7 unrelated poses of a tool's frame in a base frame.
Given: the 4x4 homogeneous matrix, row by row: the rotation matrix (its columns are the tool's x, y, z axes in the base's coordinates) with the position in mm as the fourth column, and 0 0 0 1 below. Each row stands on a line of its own.
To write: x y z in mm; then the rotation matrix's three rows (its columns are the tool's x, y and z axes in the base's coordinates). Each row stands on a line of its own. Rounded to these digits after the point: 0 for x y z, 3 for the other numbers.
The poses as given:
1:
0.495 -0.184 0.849 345
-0.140 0.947 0.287 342
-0.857 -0.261 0.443 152
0 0 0 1
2:
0.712 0.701 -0.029 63
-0.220 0.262 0.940 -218
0.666 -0.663 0.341 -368
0 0 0 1
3:
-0.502 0.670 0.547 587
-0.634 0.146 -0.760 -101
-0.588 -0.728 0.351 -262
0 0 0 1
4:
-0.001 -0.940 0.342 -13
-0.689 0.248 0.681 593
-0.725 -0.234 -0.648 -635
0 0 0 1
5:
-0.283 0.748 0.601 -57
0.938 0.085 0.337 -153
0.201 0.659 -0.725 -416
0 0 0 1
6:
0.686 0.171 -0.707 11
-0.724 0.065 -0.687 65
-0.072 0.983 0.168 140
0 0 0 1
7:
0.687 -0.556 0.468 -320
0.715 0.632 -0.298 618
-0.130 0.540 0.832 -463
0 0 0 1
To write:
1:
345 342 152
0.495 -0.184 0.849
-0.140 0.947 0.287
-0.857 -0.261 0.443

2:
63 -218 -368
0.712 0.701 -0.029
-0.220 0.262 0.940
0.666 -0.663 0.341

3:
587 -101 -262
-0.502 0.670 0.547
-0.634 0.146 -0.760
-0.588 -0.728 0.351

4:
-13 593 -635
-0.001 -0.940 0.342
-0.689 0.248 0.681
-0.725 -0.234 -0.648

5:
-57 -153 -416
-0.283 0.748 0.601
0.938 0.085 0.337
0.201 0.659 -0.725

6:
11 65 140
0.686 0.171 -0.707
-0.724 0.065 -0.687
-0.072 0.983 0.168

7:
-320 618 -463
0.687 -0.556 0.468
0.715 0.632 -0.298
-0.130 0.540 0.832

